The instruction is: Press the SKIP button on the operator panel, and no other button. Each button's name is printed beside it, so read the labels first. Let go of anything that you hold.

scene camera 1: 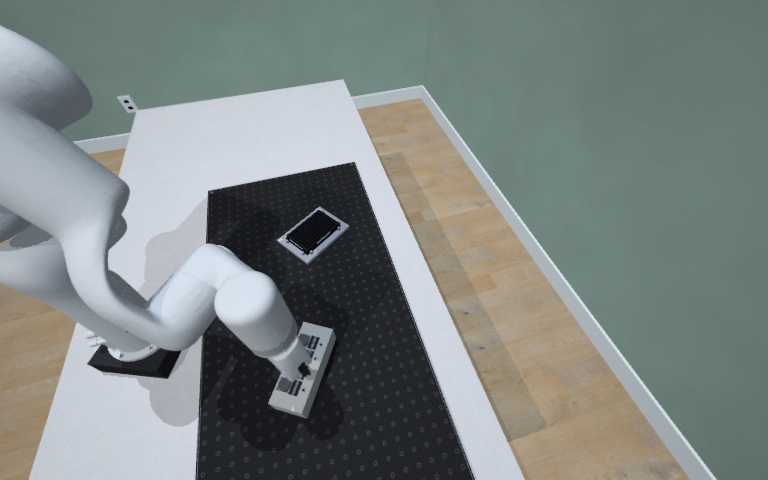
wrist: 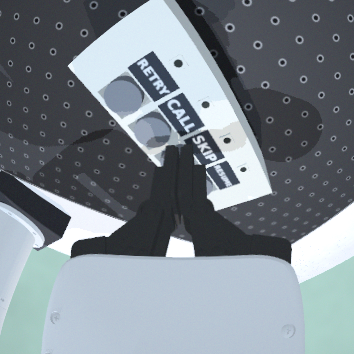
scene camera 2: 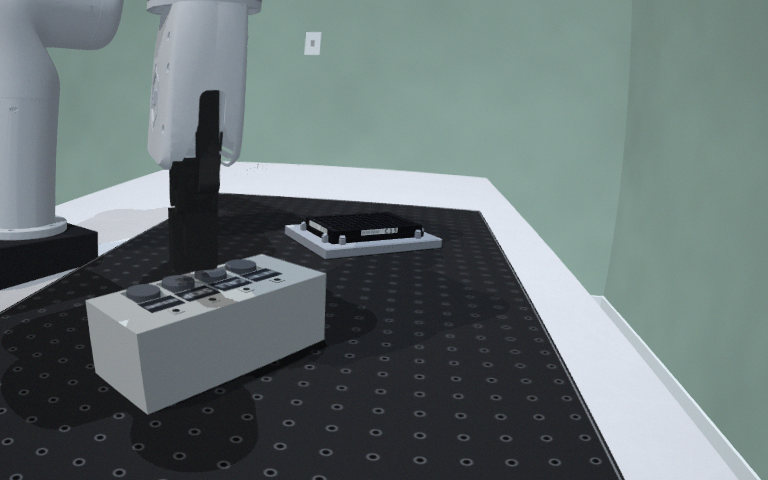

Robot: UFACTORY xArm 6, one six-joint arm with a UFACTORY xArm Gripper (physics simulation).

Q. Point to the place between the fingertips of my gripper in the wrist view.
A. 181, 161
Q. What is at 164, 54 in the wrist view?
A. An operator panel.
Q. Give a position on an operator panel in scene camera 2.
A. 156, 353
